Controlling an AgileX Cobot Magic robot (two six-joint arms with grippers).
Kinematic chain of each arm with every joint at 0, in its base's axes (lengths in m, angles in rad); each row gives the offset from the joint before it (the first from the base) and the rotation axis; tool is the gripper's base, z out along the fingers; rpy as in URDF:
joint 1: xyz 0 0 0.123 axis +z
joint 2: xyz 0 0 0 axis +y
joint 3: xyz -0.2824 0 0.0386 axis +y
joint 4: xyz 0.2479 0 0.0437 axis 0.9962 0 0.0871
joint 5: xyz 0 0 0 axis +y
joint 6: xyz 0.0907 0 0.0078 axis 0.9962 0 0.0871
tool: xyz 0 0 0 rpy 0 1.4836 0
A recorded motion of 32 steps. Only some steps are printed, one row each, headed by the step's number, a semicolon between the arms.
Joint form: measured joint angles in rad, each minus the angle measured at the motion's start. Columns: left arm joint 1, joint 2, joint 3, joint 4, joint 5, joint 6; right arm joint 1, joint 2, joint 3, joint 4, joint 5, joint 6.
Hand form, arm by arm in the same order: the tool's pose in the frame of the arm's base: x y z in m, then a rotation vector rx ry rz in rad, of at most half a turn. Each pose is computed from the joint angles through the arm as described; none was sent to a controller.
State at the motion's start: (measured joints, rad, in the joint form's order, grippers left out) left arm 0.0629 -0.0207 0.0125 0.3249 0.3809 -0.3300; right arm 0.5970 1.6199 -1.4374 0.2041 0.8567 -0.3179
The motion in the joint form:
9: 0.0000 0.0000 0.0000 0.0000 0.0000 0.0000; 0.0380 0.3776 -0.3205 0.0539 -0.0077 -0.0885
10: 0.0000 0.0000 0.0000 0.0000 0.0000 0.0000; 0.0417 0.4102 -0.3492 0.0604 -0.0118 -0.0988
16: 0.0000 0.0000 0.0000 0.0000 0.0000 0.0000; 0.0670 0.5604 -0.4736 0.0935 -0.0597 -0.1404
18: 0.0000 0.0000 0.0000 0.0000 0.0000 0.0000; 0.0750 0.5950 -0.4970 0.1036 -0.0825 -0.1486
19: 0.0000 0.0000 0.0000 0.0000 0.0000 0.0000; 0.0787 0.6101 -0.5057 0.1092 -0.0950 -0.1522
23: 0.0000 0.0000 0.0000 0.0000 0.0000 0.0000; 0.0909 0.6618 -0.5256 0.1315 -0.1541 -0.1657
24: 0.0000 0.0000 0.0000 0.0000 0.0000 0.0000; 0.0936 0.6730 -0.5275 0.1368 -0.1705 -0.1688
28: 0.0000 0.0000 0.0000 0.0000 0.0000 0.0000; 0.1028 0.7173 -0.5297 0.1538 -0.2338 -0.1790
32: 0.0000 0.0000 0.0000 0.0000 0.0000 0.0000; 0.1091 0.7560 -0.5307 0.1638 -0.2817 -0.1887
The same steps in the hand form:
9: 0.0508 0.0141 0.1775 -0.1658 1.8308 0.1345; 0.3540 0.2825 0.2732 -1.1526 2.3057 0.3990
10: 0.0508 0.0141 0.1775 -0.1658 1.8308 0.1345; 0.3589 0.2887 0.2673 -1.1637 2.2989 0.4038
16: 0.0508 0.0141 0.1775 -0.1658 1.8308 0.1345; 0.3781 0.3202 0.2358 -1.1991 2.2524 0.4319
18: 0.0508 0.0141 0.1775 -0.1658 1.8308 0.1345; 0.3815 0.3282 0.2269 -1.2003 2.2382 0.4408
19: 0.0508 0.0141 0.1775 -0.1658 1.8308 0.1345; 0.3829 0.3317 0.2226 -1.1992 2.2318 0.4456
23: 0.0508 0.0141 0.1775 -0.1658 1.8308 0.1345; 0.3874 0.3435 0.2056 -1.1856 2.2077 0.4613
24: 0.0508 0.0141 0.1775 -0.1658 1.8308 0.1345; 0.3883 0.3460 0.2013 -1.1807 2.2022 0.4641
28: 0.0508 0.0141 0.1775 -0.1658 1.8308 0.1345; 0.3916 0.3541 0.1823 -1.1626 2.1885 0.4690
32: 0.0508 0.0141 0.1775 -0.1658 1.8308 0.1345; 0.3940 0.3595 0.1647 -1.1537 2.1822 0.4660

